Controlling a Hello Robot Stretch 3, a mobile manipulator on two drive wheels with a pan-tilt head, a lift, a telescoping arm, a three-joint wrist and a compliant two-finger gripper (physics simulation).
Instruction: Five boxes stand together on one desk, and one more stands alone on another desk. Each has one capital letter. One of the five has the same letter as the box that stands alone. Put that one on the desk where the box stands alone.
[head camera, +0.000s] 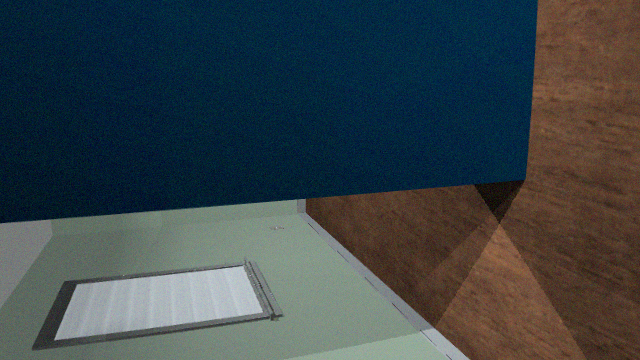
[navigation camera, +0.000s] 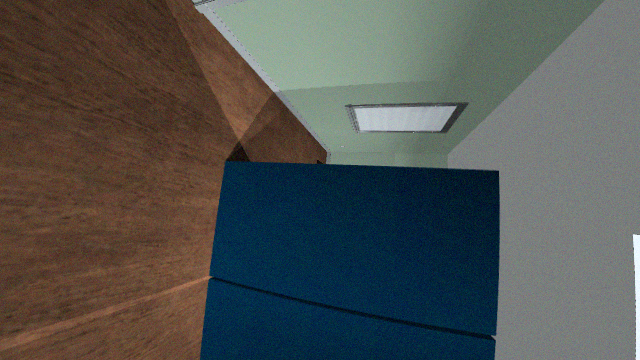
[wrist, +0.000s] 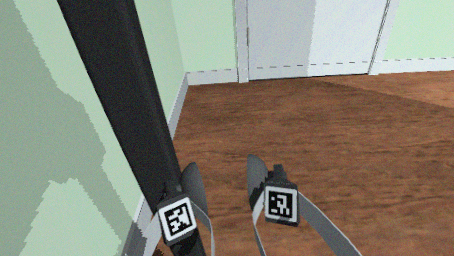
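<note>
My gripper is open in the wrist view, with its two rounded fingertips apart and wooden floor showing between them. None of the lettered boxes and neither desk can be made out in the three views.
A tall dark blue block-like object stands close by on the wooden floor. Behind it is a green wall with a window. A white door shows in the wrist view, beside a dark mast.
</note>
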